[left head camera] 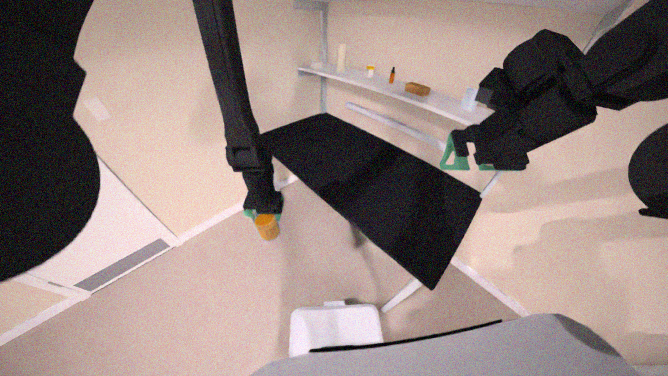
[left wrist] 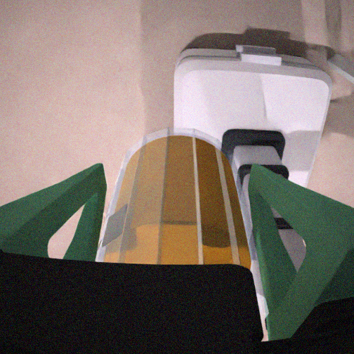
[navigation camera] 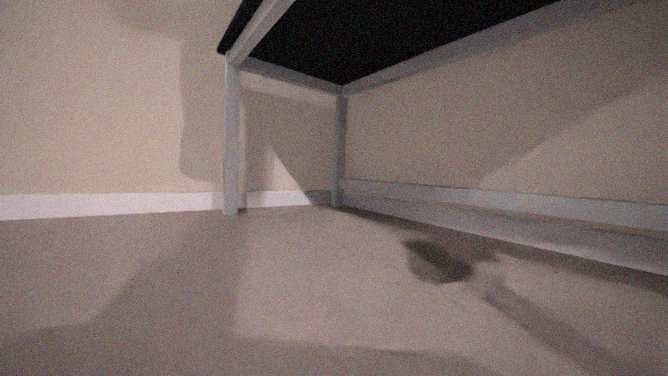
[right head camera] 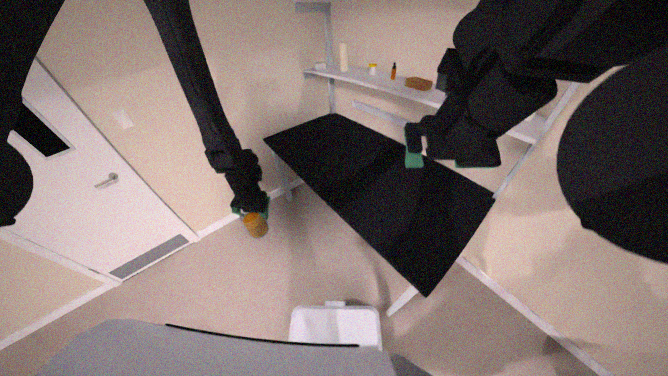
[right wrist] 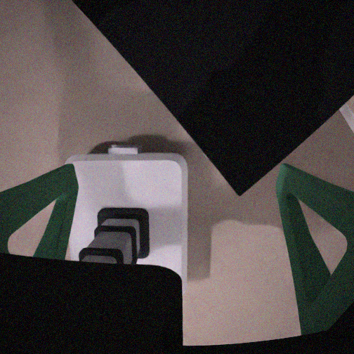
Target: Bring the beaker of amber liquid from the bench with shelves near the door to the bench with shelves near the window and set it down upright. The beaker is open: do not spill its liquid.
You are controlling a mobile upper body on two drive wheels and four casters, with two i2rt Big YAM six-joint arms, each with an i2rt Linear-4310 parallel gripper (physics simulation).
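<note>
The beaker of amber liquid [left head camera: 268, 228] [right head camera: 256, 226] [left wrist: 177, 210] is held in my left gripper [left head camera: 263, 216] [right head camera: 252, 211] [left wrist: 177, 175], which is shut on it. Its liquid is inside, and its exact tilt is hard to tell. In the head views it hangs over the floor, left of the black bench top [left head camera: 360, 175] [right head camera: 375, 185] [right wrist: 240, 75] and apart from it. My right gripper [left head camera: 472, 165] [right head camera: 442, 161] [right wrist: 176, 174] is open and empty, raised at the bench's right part. The window does not show.
A wall shelf [left head camera: 440, 106] [right head camera: 345, 76] above the bench holds a brown block [left head camera: 417, 89] [right head camera: 419, 83] and small bottles. A door [right head camera: 75, 200] stands at the left. A bench leg [navigation camera: 231, 140] and low rail [navigation camera: 500, 197] show in the navigation view. A white base [left head camera: 335, 327] [left wrist: 215, 95] sits below.
</note>
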